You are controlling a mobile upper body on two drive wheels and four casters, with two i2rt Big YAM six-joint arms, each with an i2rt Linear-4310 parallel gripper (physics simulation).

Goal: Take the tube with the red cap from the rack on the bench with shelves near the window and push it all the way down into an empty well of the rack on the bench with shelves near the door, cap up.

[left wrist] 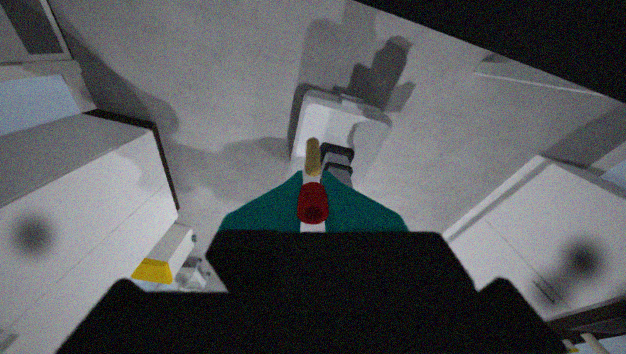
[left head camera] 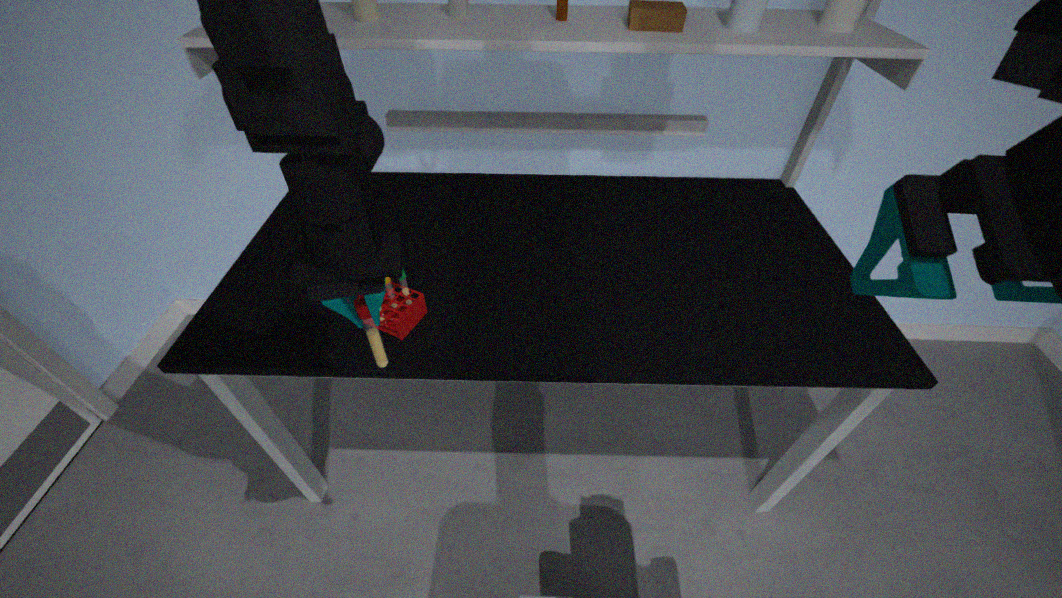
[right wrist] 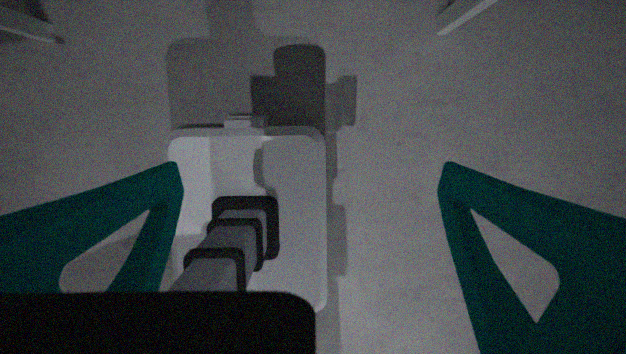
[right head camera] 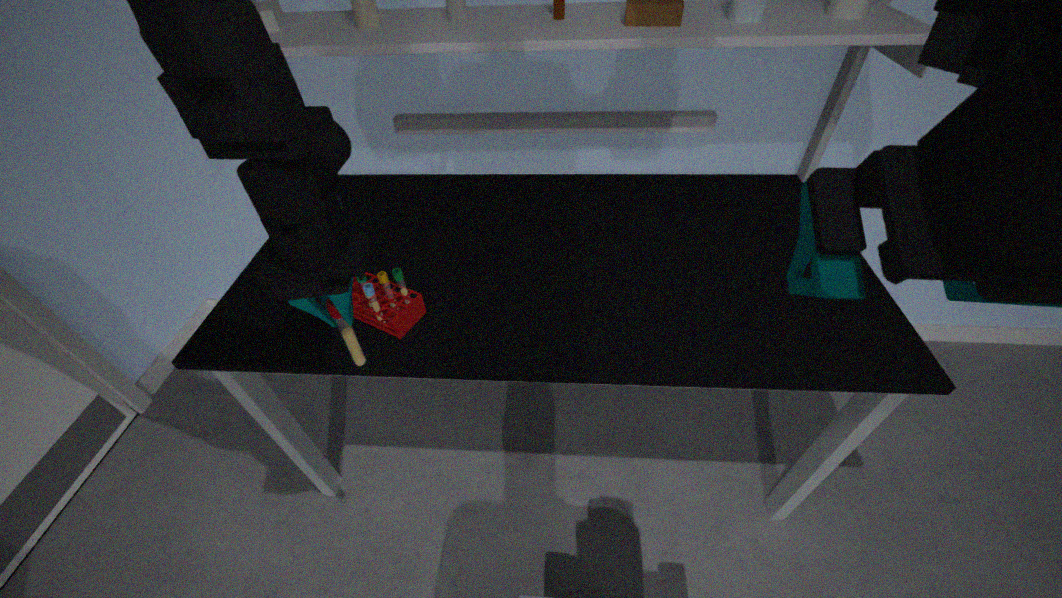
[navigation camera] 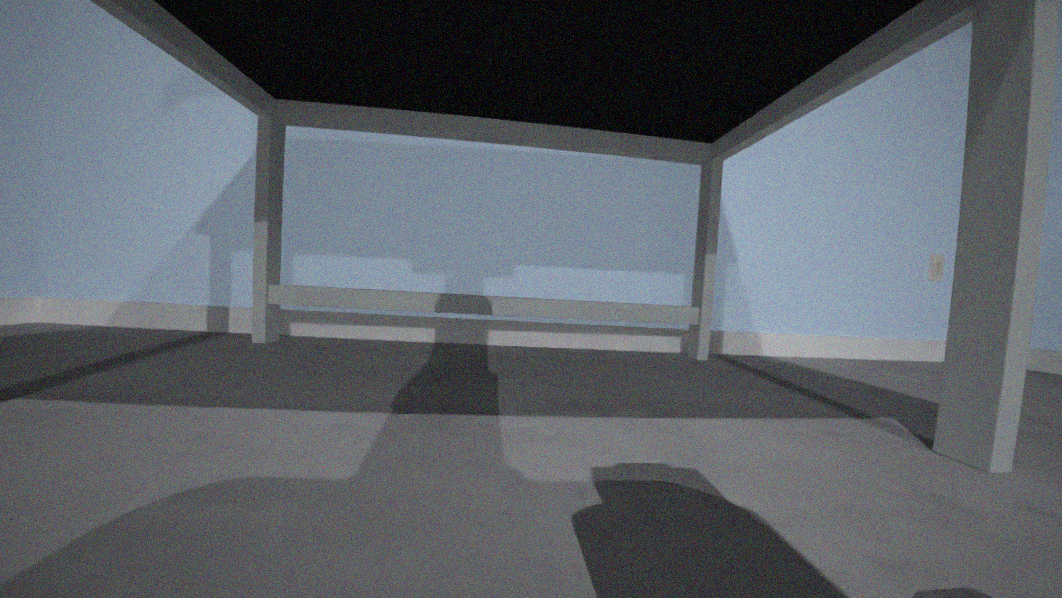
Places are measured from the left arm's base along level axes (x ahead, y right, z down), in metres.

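Pixels of known places: left gripper, fingertip midpoint: (left wrist: pixel 312 177) (left head camera: pixel 369 323) (right head camera: pixel 343 322); right gripper, fingertip midpoint: (left head camera: pixel 923 287) (right wrist: pixel 310 176) (right head camera: pixel 867 287).
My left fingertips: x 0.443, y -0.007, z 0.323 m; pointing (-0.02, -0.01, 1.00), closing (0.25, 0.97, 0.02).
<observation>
For each thing: its middle in the pictures, then the offset to it from my left fingertips. "pt": a spot on its surface instead. Level surfaces: height alone.
- tube, body centre: (left wrist: pixel 312 166) (left head camera: pixel 373 335) (right head camera: pixel 348 334) dy +0.000, dx -0.003, dz +0.019 m
- red rack, body centre: (left head camera: pixel 375 301) (right head camera: pixel 375 301) dy -0.153, dx +0.324, dz +0.296 m
- black bench, surface height: dz +0.325 m
- shelf, surface height: dz -0.132 m
- brown box, surface spot: (right head camera: pixel 653 12) (left head camera: pixel 657 17) pt dy +0.424, dx +0.704, dz -0.157 m
My left gripper (left head camera: pixel 365 320) (right head camera: pixel 335 317) (left wrist: pixel 312 177) is shut on the red-capped tube, near its cap. The tube (left head camera: pixel 376 347) (right head camera: pixel 353 346) (left wrist: pixel 312 157) hangs tilted, its tan lower end pointing down and toward the bench's near edge. A red rack (left head camera: pixel 405 323) (right head camera: pixel 405 323) stands on the left part of the black bench (left head camera: pixel 594 297) (right head camera: pixel 594 297) and holds several tubes, with green, yellow and blue caps. The gripper and tube appear in front of and to the left of the rack; the arm hides part of it. My right gripper (right wrist: pixel 310 176) is open and empty, at the right.
A shelf (left head camera: pixel 520 38) (right head camera: pixel 520 40) with bottles and a brown box (left head camera: pixel 656 16) (right head camera: pixel 653 12) runs above the back of the bench. Bench legs (left head camera: pixel 267 438) (navigation camera: pixel 984 260) stand below. White cabinets (left wrist: pixel 90 225) (left wrist: pixel 560 235) show at both sides in the left wrist view.
</observation>
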